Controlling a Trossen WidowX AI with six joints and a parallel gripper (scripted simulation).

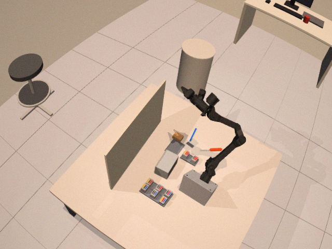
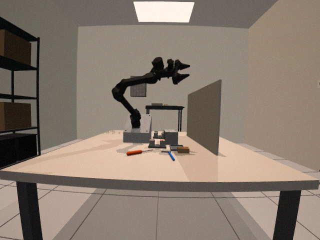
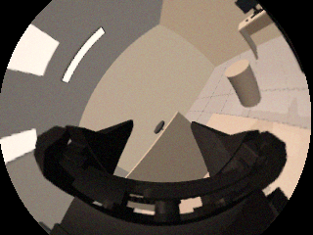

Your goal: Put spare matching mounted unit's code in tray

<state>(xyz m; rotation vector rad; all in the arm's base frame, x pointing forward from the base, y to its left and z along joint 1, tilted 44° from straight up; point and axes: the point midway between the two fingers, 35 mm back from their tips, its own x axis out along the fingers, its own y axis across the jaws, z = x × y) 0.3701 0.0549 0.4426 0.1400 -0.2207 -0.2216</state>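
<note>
Now: the grey spare 160 mm behind my gripper tip, 110 mm to the left of it and 480 mm below it. The rest, counted from my gripper tip: tall divider panel: 150 mm ahead, 280 mm to the left, 290 mm below; brown block: 30 mm behind, 10 mm to the right, 500 mm below; dark grey flat tray: 50 mm behind, 80 mm to the left, 510 mm below.
</note>
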